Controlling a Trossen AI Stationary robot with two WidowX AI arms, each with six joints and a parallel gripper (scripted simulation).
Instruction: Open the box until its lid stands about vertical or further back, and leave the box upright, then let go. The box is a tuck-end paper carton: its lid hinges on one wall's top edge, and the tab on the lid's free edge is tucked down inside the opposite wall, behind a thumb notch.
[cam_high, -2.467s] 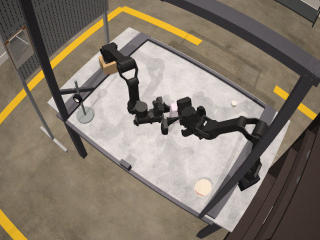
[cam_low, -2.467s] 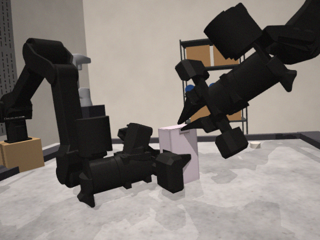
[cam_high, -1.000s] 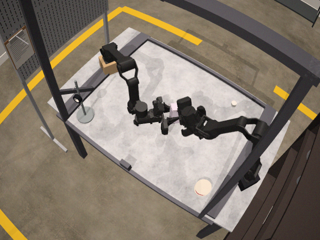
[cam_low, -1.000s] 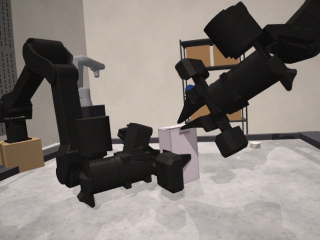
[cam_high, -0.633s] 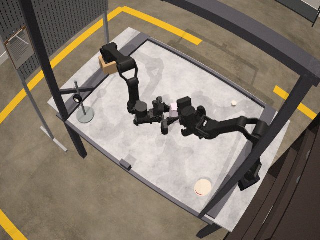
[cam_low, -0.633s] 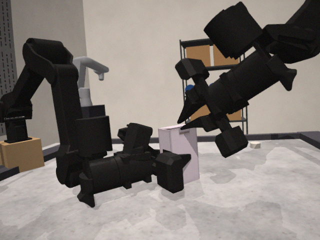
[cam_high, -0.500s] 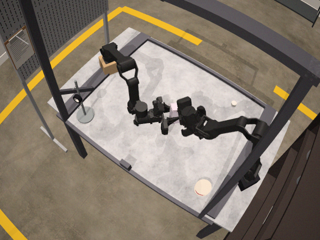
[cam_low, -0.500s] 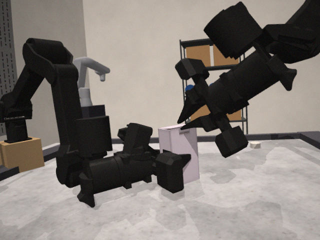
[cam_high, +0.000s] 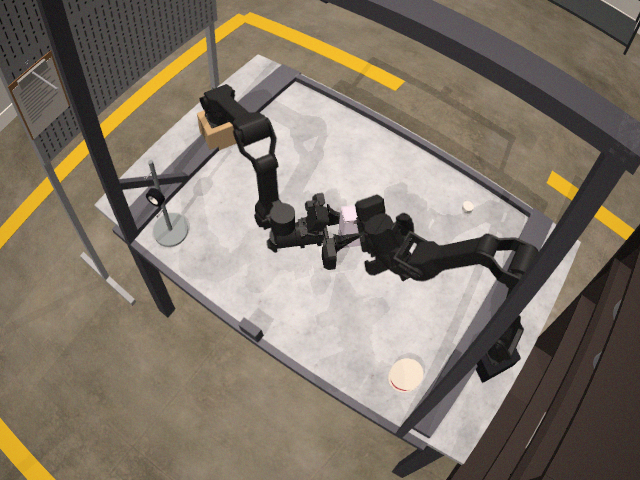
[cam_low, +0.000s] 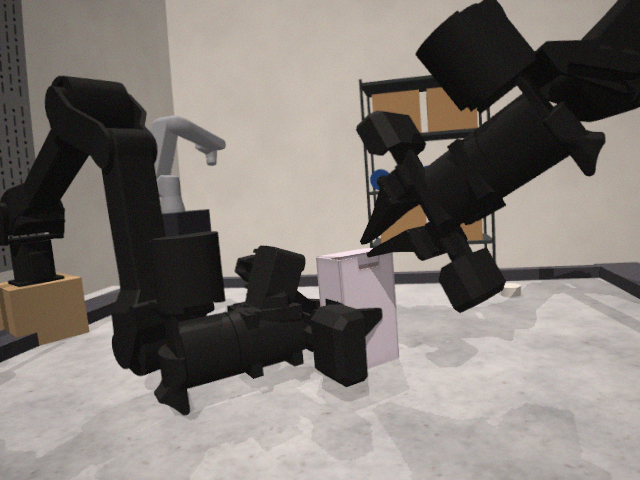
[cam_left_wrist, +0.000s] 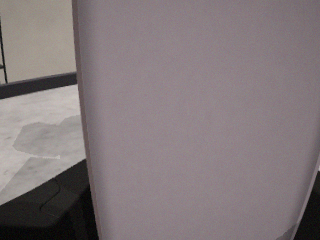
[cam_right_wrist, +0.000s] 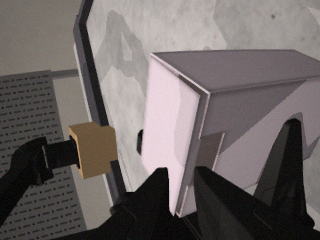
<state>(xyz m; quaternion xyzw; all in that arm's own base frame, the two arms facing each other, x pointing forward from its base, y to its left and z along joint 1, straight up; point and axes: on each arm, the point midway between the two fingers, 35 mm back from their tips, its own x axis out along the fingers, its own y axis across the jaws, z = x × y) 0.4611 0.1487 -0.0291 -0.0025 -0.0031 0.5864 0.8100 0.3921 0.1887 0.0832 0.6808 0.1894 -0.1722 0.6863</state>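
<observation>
Right now the carton is 2 cm ahead of my left hand, 1 cm to the right of it and 2 cm above it.
</observation>
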